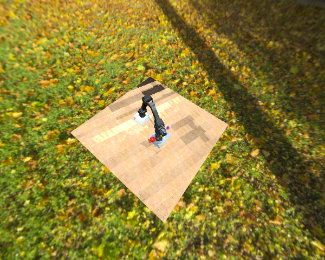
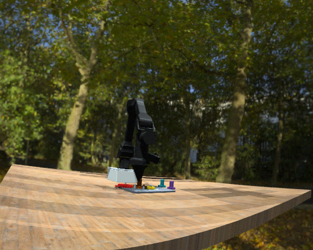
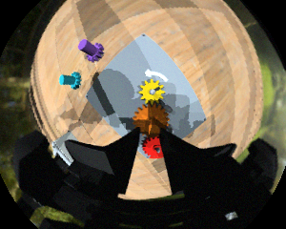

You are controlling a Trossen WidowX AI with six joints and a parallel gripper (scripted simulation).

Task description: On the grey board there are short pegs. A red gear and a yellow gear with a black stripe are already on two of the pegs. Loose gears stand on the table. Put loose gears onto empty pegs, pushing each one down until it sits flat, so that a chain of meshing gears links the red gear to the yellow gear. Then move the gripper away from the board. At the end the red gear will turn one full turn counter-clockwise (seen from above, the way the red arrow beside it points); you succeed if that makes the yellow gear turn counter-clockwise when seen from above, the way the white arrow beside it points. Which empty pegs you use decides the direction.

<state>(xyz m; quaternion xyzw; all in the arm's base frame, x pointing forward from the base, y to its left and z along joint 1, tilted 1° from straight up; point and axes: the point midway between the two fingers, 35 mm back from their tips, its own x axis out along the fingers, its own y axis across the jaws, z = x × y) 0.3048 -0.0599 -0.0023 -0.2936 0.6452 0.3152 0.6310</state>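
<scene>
Now: gripper tip 20 mm above the orange gear. From my gripper tip the other things lie so: yellow gear (40 mm to the left, 30 mm ahead, 20 mm below); grey board (30 mm below, 20 mm to the left, 10 mm ahead); red gear (60 mm to the right, 30 mm below, 20 mm behind).
</scene>
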